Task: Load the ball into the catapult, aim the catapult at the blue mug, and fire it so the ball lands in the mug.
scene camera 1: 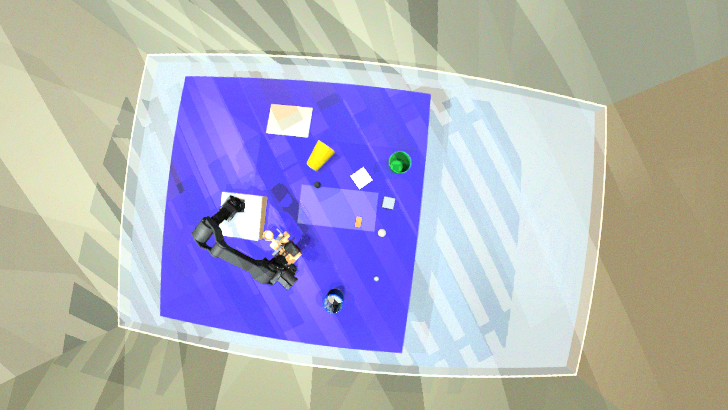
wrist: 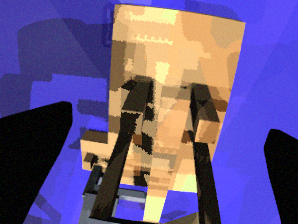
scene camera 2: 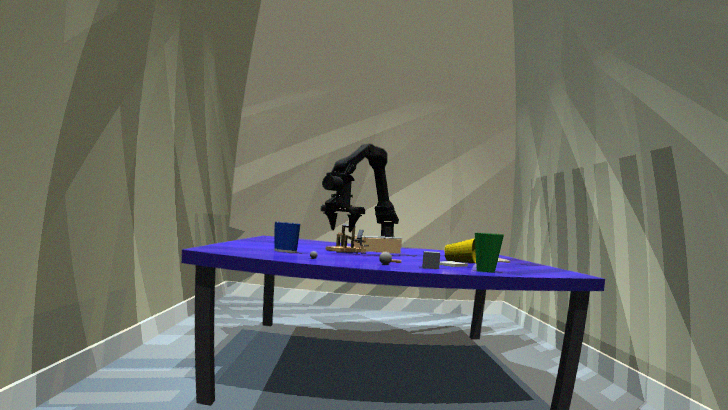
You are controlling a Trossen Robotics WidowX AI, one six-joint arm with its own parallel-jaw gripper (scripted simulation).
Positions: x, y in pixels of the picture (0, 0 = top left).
Labels:
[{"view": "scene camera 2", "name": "my gripper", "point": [341, 231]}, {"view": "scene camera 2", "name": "blue mug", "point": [286, 235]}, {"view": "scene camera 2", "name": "green cup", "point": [488, 246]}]

